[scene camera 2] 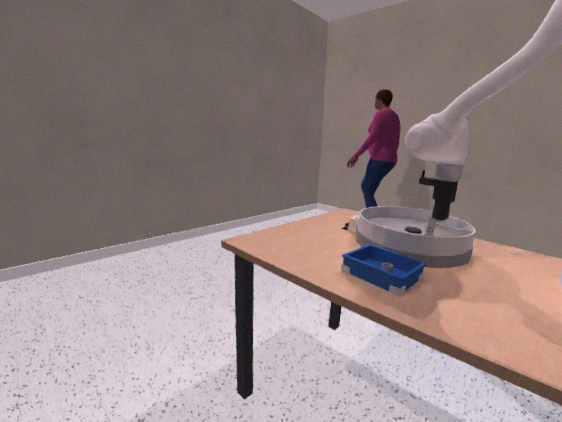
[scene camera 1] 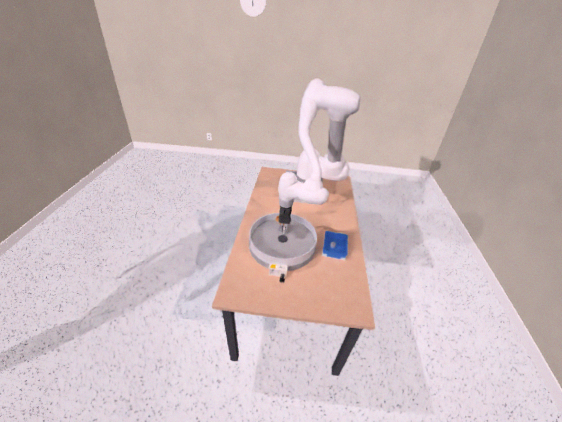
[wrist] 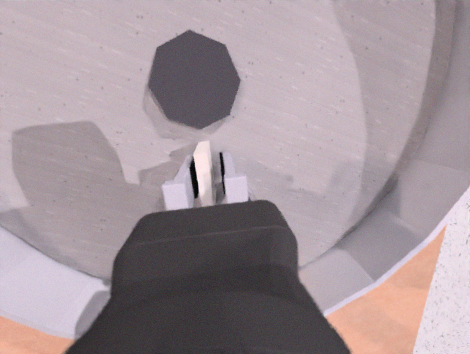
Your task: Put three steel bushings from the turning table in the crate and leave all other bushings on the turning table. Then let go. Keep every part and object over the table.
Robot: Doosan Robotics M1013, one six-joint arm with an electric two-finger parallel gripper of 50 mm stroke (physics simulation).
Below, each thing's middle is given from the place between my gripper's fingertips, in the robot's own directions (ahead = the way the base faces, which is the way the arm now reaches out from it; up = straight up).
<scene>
Right now the blue crate [scene camera 2: 365, 263] is 90 mm ahead of my hand, 330 mm to the left of it and 40 mm below it.
</scene>
